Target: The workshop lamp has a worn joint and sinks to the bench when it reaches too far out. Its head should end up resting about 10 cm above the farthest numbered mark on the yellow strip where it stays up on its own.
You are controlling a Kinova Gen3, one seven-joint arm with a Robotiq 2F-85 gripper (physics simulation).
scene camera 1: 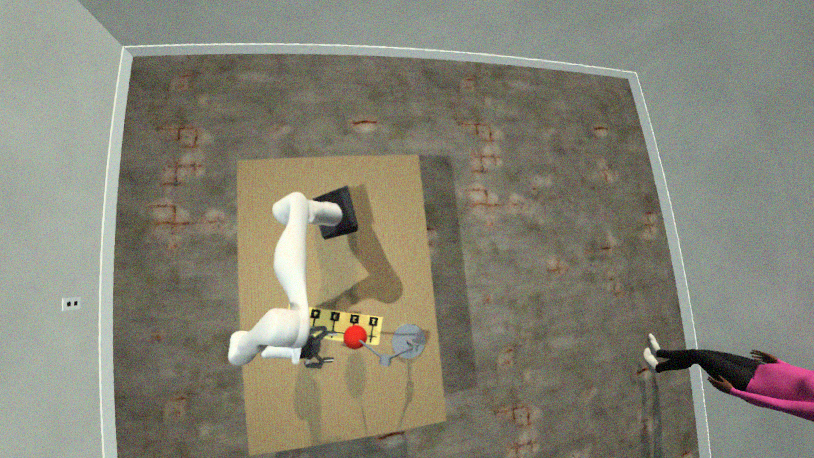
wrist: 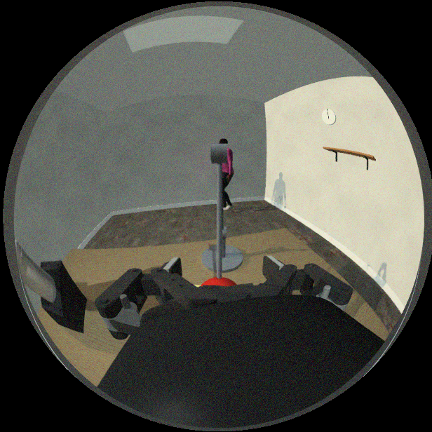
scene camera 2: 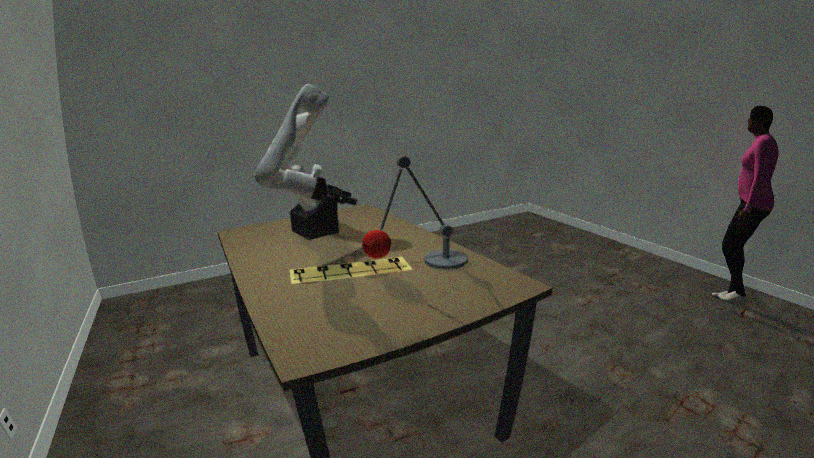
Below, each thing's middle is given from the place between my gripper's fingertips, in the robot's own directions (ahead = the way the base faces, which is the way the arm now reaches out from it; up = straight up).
Scene:
The yellow strip (scene camera 2: 331, 272) lies 26 cm below my hand, 3 cm behind it and 2 cm to the right of it. From my hand the other things lie so: round grey lamp base (scene camera 1: 407, 333) (31 cm to the left, 22 cm below, 10 cm ahead).

